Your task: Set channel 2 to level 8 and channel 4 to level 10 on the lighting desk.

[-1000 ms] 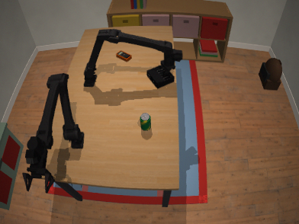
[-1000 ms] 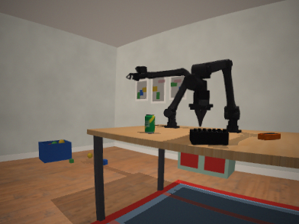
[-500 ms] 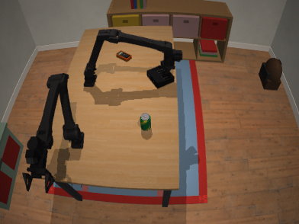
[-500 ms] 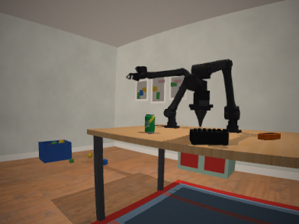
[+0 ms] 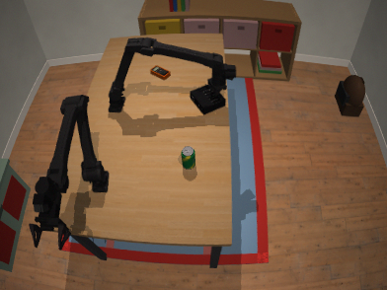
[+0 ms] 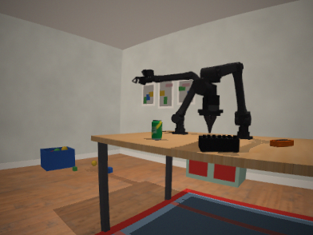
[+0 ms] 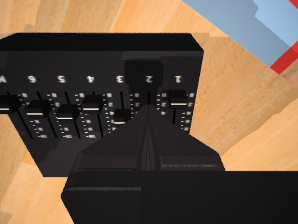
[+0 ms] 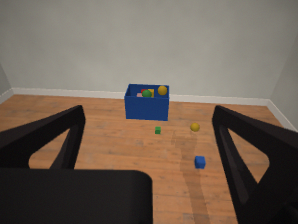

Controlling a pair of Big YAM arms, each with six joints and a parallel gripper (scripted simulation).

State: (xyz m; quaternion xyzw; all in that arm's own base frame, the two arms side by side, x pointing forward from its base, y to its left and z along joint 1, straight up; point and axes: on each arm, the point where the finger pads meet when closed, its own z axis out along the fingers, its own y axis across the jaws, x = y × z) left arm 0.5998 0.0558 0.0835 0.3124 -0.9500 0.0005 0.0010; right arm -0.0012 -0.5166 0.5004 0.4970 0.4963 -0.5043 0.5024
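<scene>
My left hand is 2 cm past the channel 2 knob, 1 cm to the left of it and 2 cm above it. Round my left hand: channel 3 knob (2 cm behind, 1 cm to the left, 2 cm below); channel 4 cap (2 cm behind, 4 cm to the left, 2 cm below).
</scene>
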